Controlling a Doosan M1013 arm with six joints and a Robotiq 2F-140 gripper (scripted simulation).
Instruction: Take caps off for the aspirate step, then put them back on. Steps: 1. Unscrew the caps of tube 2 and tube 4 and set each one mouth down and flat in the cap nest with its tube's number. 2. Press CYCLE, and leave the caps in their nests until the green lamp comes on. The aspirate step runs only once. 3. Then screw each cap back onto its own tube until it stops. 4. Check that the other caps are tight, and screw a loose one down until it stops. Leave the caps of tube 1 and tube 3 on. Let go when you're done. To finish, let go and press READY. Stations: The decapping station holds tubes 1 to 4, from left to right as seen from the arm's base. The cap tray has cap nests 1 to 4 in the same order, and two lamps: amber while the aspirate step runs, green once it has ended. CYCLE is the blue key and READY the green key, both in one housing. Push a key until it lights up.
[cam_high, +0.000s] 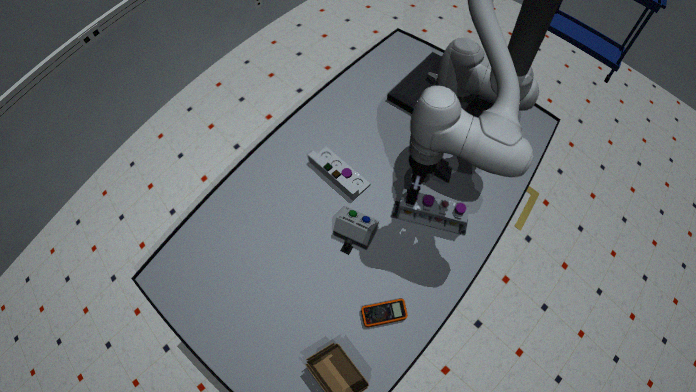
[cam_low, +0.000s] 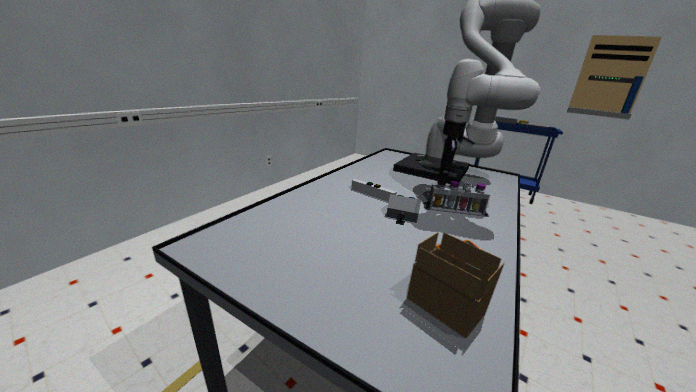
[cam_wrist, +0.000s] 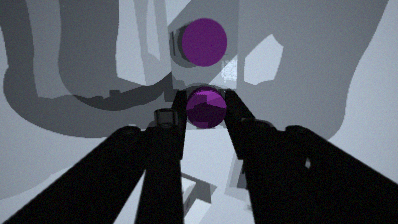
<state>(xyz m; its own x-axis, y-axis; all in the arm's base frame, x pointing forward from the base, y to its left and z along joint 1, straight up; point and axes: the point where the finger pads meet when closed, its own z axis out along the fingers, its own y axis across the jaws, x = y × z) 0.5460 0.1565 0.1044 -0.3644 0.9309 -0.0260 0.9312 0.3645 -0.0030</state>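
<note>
Right now my hand is 2 cm past the purple cap, 5 cm to the right of it and 3 cm above it. From my hand the other things lie so: green key (14 cm ahead, 12 cm to the right, 8 cm below); then blue key (13 cm ahead, 7 cm to the right, 8 cm below); then key housing (15 cm ahead, 9 cm to the right, 9 cm below).
</note>
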